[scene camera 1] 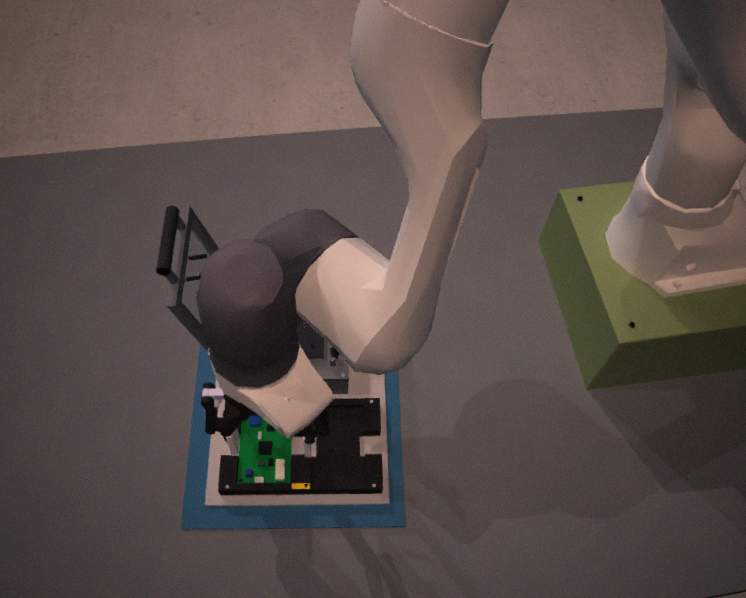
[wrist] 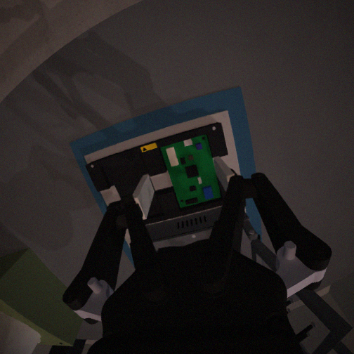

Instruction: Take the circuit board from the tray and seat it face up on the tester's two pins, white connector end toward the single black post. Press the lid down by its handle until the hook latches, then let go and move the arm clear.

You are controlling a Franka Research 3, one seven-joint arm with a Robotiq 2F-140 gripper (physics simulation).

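The green circuit board (scene camera 1: pixel 254 454) (wrist: pixel 176 177) lies face up in the black tray (scene camera 1: pixel 339 464) (wrist: pixel 125 172). Its large white connector is near the yellow-label side. My gripper (scene camera 1: pixel 270 443) (wrist: pixel 182 174) is open around the board, one finger close to its outer long edge, the other with a wider gap. Nothing is held. The grey tester (scene camera 1: pixel 336 370) (wrist: pixel 192 223) stands beside the tray, mostly hidden by the arm in the scene view. Its lid frame (scene camera 1: pixel 182 277) is raised, with the black handle (scene camera 1: pixel 166 241) at its outer side. The tester's two pins and single post cannot be made out.
A blue mat (scene camera 1: pixel 292 517) (wrist: pixel 245 115) and a pale base plate (scene camera 1: pixel 298 499) lie under the tray. The green block (scene camera 1: pixel 576 267) (wrist: pixel 40 295) under the robot's base stands to the right in the scene view. My arm hangs over the tester.
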